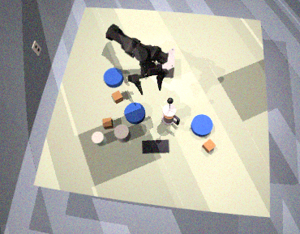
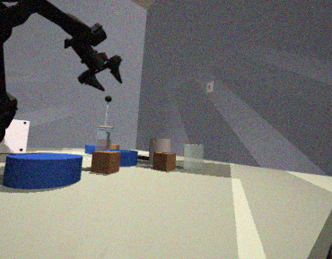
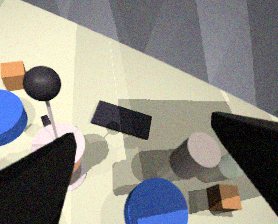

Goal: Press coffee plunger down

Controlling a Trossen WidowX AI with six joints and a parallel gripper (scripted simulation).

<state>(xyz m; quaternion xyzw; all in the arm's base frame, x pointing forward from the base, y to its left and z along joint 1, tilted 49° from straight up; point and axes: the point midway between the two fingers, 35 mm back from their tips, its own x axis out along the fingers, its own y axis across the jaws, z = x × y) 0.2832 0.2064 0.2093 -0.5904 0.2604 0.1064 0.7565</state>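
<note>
My gripper tip is 2 cm short of the coffee press, 11 cm to the right of it and 17 cm above it. From my gripper tip the other things lie so: dark flat plate: 19 cm ahead, 5 cm to the left, 29 cm below.
</note>
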